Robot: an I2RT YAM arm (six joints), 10 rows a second.
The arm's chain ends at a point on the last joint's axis. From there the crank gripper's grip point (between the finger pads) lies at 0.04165 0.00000 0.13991 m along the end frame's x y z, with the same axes.
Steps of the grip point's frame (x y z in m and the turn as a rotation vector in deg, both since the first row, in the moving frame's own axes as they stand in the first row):
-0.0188 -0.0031 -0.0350 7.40 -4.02 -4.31
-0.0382 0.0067 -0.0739 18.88 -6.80 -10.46
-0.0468 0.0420 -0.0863 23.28 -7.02 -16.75
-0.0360 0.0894 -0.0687 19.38 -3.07 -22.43
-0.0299 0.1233 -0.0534 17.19 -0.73 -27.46
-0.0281 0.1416 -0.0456 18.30 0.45 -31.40
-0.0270 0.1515 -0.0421 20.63 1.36 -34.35
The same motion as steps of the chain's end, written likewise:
-0.0081 0.0178 -0.0362 7.40 -4.02 -4.31
-0.0169 0.0583 -0.0690 18.88 -6.80 -10.46
-0.0202 0.1066 -0.0764 23.28 -7.02 -16.75
-0.0166 0.1491 -0.0601 19.38 -3.07 -22.43
-0.0138 0.1816 -0.0448 17.19 -0.73 -27.46
-0.0112 0.2049 -0.0349 18.30 0.45 -31.40
-0.0084 0.2216 -0.0281 20.63 1.36 -34.35

